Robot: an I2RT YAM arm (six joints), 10 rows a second.
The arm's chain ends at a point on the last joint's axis. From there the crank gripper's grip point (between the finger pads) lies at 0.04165 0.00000 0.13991 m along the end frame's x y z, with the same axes.
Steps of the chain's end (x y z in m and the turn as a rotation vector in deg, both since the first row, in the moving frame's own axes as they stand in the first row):
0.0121, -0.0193, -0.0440, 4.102, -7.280, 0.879
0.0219, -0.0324, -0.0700, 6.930, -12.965, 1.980
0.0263, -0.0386, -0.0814, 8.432, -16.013, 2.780
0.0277, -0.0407, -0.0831, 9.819, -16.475, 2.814
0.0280, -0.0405, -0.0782, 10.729, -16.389, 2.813
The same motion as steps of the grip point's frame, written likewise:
-0.0059, -0.0290, -0.0402, 4.102, -7.280, 0.879
-0.0102, -0.0488, -0.0652, 6.930, -12.965, 1.980
-0.0133, -0.0586, -0.0767, 8.432, -16.013, 2.780
-0.0129, -0.0642, -0.0789, 9.819, -16.475, 2.814
-0.0123, -0.0663, -0.0744, 10.729, -16.389, 2.813

